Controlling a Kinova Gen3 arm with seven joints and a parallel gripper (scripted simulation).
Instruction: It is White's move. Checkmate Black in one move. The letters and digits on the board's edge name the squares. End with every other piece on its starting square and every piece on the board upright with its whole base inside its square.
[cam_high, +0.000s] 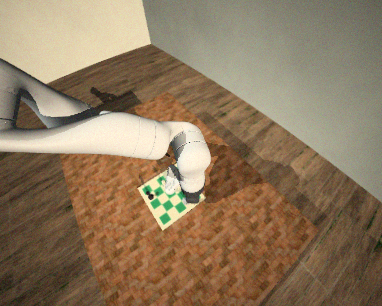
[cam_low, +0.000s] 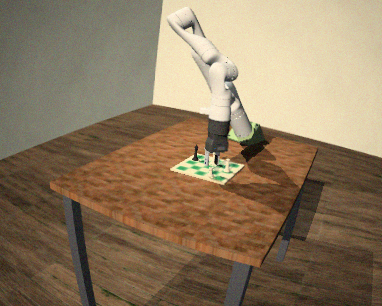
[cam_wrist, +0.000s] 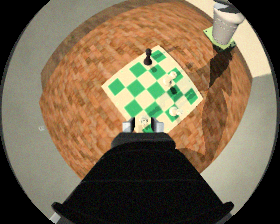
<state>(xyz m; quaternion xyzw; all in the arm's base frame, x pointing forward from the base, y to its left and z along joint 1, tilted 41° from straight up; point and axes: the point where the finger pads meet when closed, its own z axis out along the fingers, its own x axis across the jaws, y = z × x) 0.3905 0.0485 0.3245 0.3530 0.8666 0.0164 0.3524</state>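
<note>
Now: the chessboard 8 cm behind my hand, 6 cm below it and 2 cm to the right of it. Round my hand: black piece 13 cm behind, 9 cm to the right, 3 cm below.
</note>
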